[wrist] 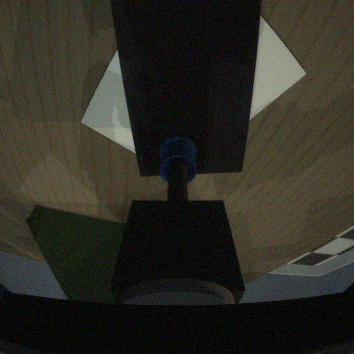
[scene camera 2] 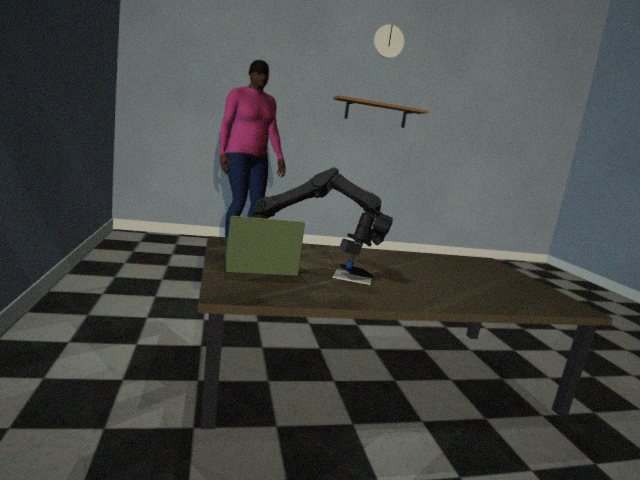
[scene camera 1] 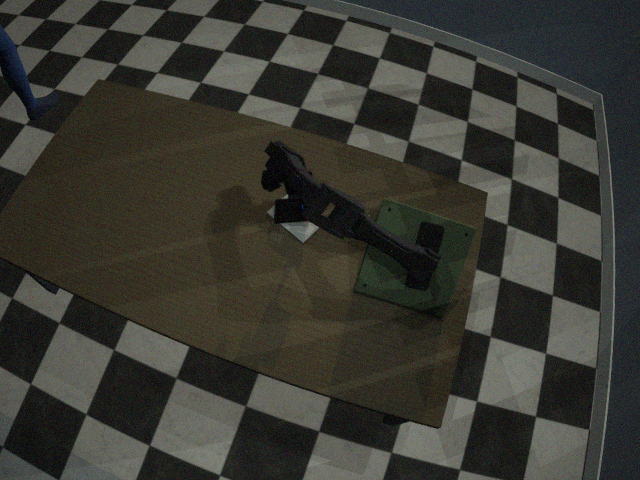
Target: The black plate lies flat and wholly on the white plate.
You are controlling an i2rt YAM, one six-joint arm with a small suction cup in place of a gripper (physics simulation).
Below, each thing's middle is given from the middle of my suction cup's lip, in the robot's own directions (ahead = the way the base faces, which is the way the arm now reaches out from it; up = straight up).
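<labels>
Black plate [wrist: 192,75]: my suction cup is 20 mm above it and 40 mm short of it. White plate [wrist: 276,69]: 30 mm ahead of my suction cup, 10 mm to the left of it and 50 mm below it.
</labels>
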